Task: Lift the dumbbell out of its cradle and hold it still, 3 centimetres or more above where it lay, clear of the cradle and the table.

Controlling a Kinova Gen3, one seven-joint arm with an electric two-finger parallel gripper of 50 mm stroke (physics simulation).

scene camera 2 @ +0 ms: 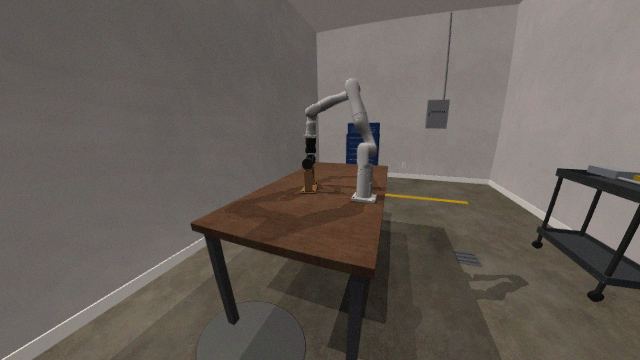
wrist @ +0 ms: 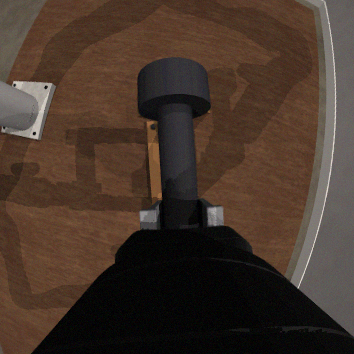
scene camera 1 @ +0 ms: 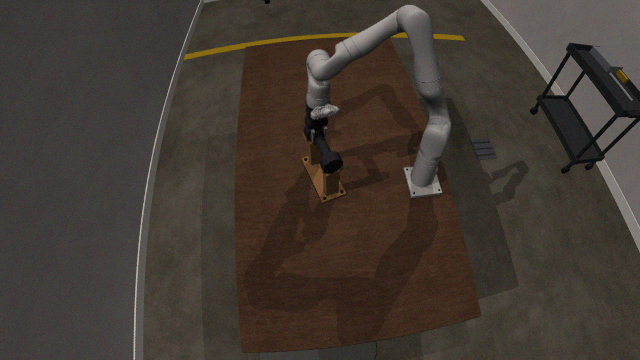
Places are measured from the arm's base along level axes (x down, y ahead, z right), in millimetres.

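Where they show: gripper, fingertip midpoint: [wrist: 180,209] [scene camera 1: 317,139]; arm's base, origin of the base link: [scene camera 2: 363,195] [wrist: 24,112] [scene camera 1: 420,177].
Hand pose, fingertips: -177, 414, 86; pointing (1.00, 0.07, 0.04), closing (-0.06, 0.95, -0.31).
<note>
Things, the pixels of their top centre, and the offset from my fingertips, as dx, dy, dz. Level surfaces: height alone.
- dark grey dumbbell, middle of its top: [wrist: 180,166] [scene camera 1: 322,139] [scene camera 2: 309,156] -50, -15, -41
- orange-brown cradle, middle of its top: [wrist: 177,168] [scene camera 1: 322,148] [scene camera 2: 309,163] +2, -14, -41
- brown wooden table, its level: dx +190
The dark grey dumbbell [scene camera 1: 331,162] [scene camera 2: 308,163] [wrist: 173,86] lies across the two upright posts of the orange-brown cradle [scene camera 1: 331,185] [scene camera 2: 309,181] [wrist: 153,165]. Its near head sits at the top of the near post, with no gap that I can see. My gripper [scene camera 1: 319,134] [scene camera 2: 310,156] [wrist: 180,209] points down over the handle, towards the far head. In the wrist view its two fingers stand one on each side of the handle, shut on it. The far head and the far post are partly hidden by the gripper in the scene camera 1 view and hidden in the wrist view.
The cradle's base plate is on the brown wooden table [scene camera 1: 280,225] [scene camera 2: 300,240]. The arm's white base plate [scene camera 1: 426,191] [scene camera 2: 364,198] [wrist: 44,112] is to the right of the cradle in both scene views. A dark cart [scene camera 1: 560,106] [scene camera 2: 575,250] stands on the floor, away from the table.
</note>
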